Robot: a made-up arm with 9 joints. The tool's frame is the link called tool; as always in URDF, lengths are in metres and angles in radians.
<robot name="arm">
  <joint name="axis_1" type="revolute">
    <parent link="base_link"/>
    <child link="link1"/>
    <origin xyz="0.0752 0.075 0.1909" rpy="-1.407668 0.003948 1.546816"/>
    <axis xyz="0 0 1"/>
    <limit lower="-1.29" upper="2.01"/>
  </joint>
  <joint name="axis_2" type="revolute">
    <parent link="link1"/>
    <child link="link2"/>
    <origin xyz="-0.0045 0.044 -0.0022" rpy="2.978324 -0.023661 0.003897"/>
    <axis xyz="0 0 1"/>
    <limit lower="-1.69" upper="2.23"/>
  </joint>
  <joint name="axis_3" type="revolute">
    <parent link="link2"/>
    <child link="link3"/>
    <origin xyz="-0.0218 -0.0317 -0.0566" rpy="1.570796 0 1.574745"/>
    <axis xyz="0 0 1"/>
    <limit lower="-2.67" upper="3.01"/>
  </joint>
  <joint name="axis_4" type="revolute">
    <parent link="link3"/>
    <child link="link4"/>
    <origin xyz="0.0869 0.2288 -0.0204" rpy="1.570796 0 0"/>
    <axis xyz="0 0 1"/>
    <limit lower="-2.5" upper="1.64"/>
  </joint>
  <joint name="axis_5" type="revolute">
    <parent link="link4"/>
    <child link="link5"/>
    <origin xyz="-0.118 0.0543 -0.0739" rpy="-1.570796 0 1.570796"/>
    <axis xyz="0 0 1"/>
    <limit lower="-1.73" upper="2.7"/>
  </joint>
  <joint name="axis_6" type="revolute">
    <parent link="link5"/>
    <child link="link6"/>
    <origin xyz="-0.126 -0.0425 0.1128" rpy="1.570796 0 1.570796"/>
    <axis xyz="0 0 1"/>
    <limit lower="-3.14" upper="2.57"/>
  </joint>
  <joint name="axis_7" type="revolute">
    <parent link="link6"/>
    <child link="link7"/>
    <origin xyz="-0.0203 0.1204 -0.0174" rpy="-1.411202 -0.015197 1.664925"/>
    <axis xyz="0 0 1"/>
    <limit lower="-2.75" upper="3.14"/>
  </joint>
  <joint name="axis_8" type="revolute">
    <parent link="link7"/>
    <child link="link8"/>
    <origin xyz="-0.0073 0.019 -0.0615" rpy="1.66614 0 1.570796"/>
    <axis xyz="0 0 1"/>
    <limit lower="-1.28" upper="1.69"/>
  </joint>
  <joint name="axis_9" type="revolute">
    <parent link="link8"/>
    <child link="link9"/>
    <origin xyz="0.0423 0.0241 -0.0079" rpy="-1.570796 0 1.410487"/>
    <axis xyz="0 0 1"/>
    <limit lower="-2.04" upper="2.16"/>
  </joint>
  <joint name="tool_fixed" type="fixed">
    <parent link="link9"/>
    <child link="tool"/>
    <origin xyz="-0.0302 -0.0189 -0.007" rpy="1.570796 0 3.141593"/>
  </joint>
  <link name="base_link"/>
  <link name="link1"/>
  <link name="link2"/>
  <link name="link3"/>
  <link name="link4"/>
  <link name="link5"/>
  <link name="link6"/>
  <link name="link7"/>
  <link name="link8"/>
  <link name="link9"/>
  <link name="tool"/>
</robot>
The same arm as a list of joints. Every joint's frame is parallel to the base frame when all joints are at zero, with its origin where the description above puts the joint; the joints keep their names.
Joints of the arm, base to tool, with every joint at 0 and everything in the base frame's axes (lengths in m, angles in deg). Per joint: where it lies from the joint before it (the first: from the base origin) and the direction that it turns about. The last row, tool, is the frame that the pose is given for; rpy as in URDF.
axis_1: axis -0.986425 0.024301 0.162404 xyz 0.0752 0.075 0.1909
axis_2: axis +x xyz -0.0051 -0.0046 -0.0438
axis_3: axis +y xyz -0.0566 -0.0219 -0.0316
axis_4: axis -x xyz 0.2288 -0.0204 0.0869
axis_5: axis -z xyz 0.0739 0.0543 -0.118
axis_6: axis +y xyz -0.0425 -0.126 -0.1128
axis_7: axis -0.982694 0.158899 0.095199 xyz -0.0203 -0.0174 -0.1204
axis_8: axis -z xyz 0.0581 -0.0286 0.0014
axis_9: axis +y xyz -0.0305 -0.0379 0.0079
tool: xyz 0.0302 -0.007 -0.0189 rpy 0 0 0
Joint limits (deg, base to tool): -73.91..115.16 -96.83..127.77 -152.98..172.46 -143.24..93.97 -99.12..154.7 -179.91..147.25 -157.56..179.91 -73.34..96.83 -116.88..123.76

